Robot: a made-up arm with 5 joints. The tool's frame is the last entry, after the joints.
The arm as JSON. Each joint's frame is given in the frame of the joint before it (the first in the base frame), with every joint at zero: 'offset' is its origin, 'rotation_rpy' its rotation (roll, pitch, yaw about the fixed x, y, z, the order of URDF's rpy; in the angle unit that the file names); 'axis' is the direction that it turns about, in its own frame. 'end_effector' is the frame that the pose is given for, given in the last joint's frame.
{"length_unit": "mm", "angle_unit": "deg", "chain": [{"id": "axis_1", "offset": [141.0, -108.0, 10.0], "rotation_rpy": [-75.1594, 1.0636, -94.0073], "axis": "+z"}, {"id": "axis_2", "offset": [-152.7, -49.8, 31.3], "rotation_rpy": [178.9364, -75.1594, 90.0], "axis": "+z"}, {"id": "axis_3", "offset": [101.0, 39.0, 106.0], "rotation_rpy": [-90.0, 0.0, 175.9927], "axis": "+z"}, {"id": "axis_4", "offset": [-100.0, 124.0, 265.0], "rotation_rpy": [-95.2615, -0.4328, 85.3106], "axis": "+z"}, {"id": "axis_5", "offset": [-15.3, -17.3, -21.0], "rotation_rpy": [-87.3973, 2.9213, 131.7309], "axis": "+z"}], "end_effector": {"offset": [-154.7, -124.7, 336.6], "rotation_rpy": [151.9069, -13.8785, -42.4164]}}
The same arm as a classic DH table. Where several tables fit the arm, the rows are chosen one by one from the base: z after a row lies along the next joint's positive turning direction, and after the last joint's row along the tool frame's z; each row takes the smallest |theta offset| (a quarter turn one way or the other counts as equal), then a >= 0, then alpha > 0; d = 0 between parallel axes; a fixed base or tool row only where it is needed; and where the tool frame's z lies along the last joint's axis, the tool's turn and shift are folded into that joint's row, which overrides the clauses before.
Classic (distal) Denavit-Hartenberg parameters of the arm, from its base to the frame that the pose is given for. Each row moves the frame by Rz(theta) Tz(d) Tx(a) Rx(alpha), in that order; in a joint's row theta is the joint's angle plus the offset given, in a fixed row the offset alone. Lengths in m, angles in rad.
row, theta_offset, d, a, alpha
base (fixed), 1.4959, -0.0294, -0.0972, 1.3118
axis_1, 0, 0.1711, 0.1517, 1.8298
axis_2, 1.4959, 0.0515, 0.098, 1.5708
axis_3, 1.4883, 0.2292, -0.1153, 1.6626
axis_4, -0.8524, 0.0883, -0.0028, -1.5254
axis_5, -0.2669, 0.6363, -0.108, 2.5991
tool (fixed), 0.4832, 0.3231, 0, 0

